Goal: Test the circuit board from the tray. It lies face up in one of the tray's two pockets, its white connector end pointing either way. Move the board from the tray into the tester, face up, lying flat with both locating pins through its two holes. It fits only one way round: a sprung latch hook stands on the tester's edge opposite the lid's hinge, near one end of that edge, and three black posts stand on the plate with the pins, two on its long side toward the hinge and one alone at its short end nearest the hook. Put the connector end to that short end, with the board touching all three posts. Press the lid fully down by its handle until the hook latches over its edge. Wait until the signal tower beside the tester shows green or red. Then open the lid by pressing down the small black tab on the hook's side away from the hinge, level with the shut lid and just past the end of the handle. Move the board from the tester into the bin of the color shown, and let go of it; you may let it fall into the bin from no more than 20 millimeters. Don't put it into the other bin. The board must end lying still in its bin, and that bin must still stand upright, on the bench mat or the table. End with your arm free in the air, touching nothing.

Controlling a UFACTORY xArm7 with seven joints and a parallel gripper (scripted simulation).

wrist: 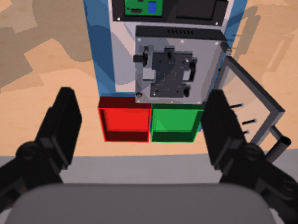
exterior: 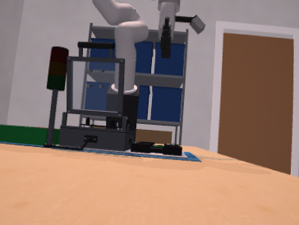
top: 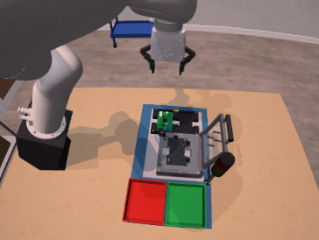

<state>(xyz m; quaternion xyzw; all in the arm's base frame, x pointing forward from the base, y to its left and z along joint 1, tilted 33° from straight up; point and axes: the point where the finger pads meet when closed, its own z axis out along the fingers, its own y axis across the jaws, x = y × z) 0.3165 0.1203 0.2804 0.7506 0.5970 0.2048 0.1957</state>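
The green circuit board is 31 cm below my hand. Also, from my hand: tester's clear lid (21 cm to the right, 15 cm below, 14 cm ahead); then tester's plate (26 cm below, 17 cm to the right, 3 cm ahead); then latch hook (24 cm below, 11 cm to the right, 3 cm behind).
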